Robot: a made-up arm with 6 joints. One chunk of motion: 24 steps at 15 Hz.
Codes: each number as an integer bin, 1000 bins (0 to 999) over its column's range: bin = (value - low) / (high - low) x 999, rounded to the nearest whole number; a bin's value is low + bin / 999 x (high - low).
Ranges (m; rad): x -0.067..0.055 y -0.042..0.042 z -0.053..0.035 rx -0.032..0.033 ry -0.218..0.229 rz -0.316..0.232
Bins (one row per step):
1: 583 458 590 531 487 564
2: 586 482 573 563 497 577
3: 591 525 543 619 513 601
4: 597 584 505 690 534 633
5: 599 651 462 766 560 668
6: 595 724 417 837 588 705
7: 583 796 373 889 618 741
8: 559 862 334 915 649 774
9: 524 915 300 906 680 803
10: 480 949 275 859 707 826
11: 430 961 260 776 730 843
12: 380 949 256 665 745 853
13: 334 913 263 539 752 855
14: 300 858 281 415 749 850
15: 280 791 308 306 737 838
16: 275 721 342 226 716 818
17: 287 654 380 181 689 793
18: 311 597 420 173 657 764
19: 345 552 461 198 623 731
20: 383 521 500 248 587 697
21: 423 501 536 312 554 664
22: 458 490 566 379 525 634
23: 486 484 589 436 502 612
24: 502 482 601 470 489 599
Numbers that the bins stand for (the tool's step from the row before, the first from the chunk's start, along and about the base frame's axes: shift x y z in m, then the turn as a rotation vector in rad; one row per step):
1: 0.00420 -0.00349 -0.00103 0.00255 -0.00009 -0.00662
2: 0.00456 -0.00147 -0.00253 0.00463 0.00438 0.00051
3: 0.00517 0.00214 -0.00517 0.00828 0.01154 0.01368
4: 0.00591 0.00711 -0.00852 0.01289 0.02094 0.03123
5: 0.00615 0.01274 -0.01230 0.01784 0.03257 0.05043
6: 0.00566 0.01888 -0.01627 0.02246 0.04510 0.07073
7: 0.00420 0.02493 -0.02014 0.02584 0.05852 0.09047
8: 0.00127 0.03048 -0.02358 0.02753 0.07239 0.10858
9: -0.00301 0.03494 -0.02657 0.02695 0.08626 0.12448
10: -0.00838 0.03780 -0.02878 0.02389 0.09835 0.13710
11: -0.01449 0.03880 -0.03010 0.01849 0.10864 0.14643
12: -0.02059 0.03780 -0.03045 0.01127 0.11535 0.15191
13: -0.02621 0.03477 -0.02983 0.00307 0.11848 0.15301
14: -0.03036 0.03014 -0.02825 -0.00500 0.11714 0.15027
15: -0.03281 0.02451 -0.02587 -0.01209 0.11177 0.14368
16: -0.03342 0.01862 -0.02287 -0.01730 0.10237 0.13271
17: -0.03195 0.01299 -0.01953 -0.02022 0.09029 0.11900
18: -0.02902 0.00820 -0.01600 -0.02074 0.07597 0.10309
19: -0.02487 0.00441 -0.01239 -0.01912 0.06076 0.08499
20: -0.02023 0.00181 -0.00896 -0.01586 0.04465 0.06634
21: -0.01534 0.00013 -0.00578 -0.01170 0.02989 0.04824
22: -0.01107 -0.00080 -0.00314 -0.00734 0.01691 0.03178
23: -0.00765 -0.00130 -0.00112 -0.00363 0.00662 0.01971
24: -0.00569 -0.00147 -0.00006 -0.00142 0.00080 0.01258

